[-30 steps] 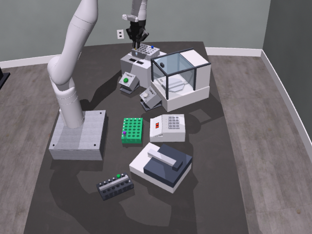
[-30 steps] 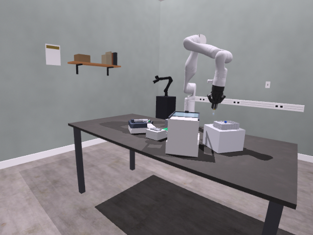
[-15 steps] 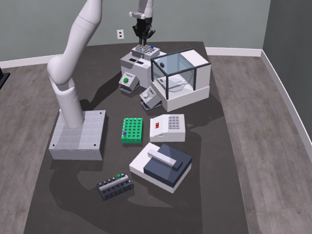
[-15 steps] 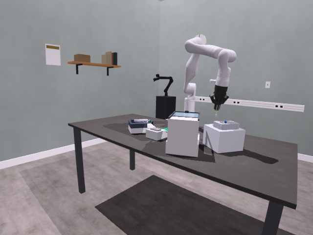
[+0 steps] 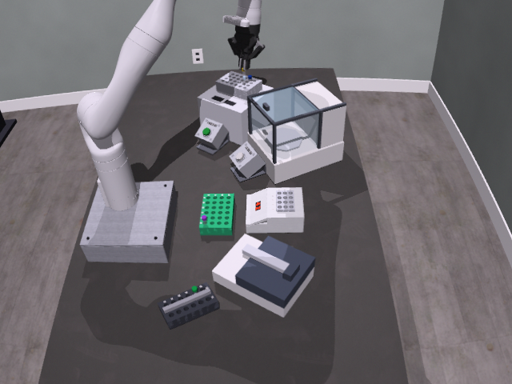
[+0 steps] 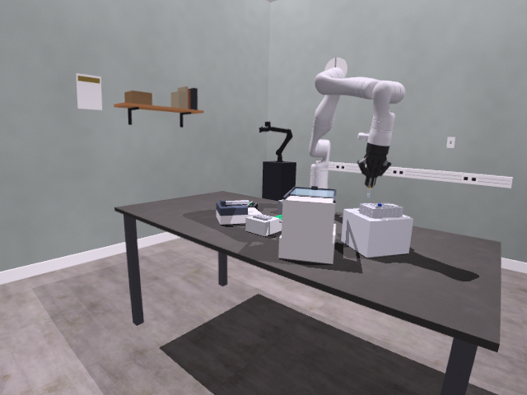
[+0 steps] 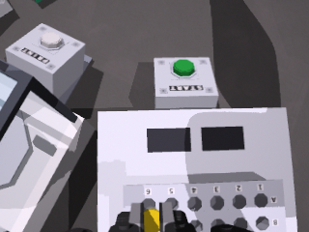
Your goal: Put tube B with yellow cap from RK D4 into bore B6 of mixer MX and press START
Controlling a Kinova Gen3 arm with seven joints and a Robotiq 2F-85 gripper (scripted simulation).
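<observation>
Right now my hand is 10 cm above the blue-capped tube, 5 cm to the right of it and 1 cm short of it. The rest, counted from my hand: dry block: 41 cm to the right, 22 cm below, 9 cm ahead; then tube B: 4 cm below; then grey bore block: 10 cm below, 4 cm to the left, 2 cm behind.
</observation>
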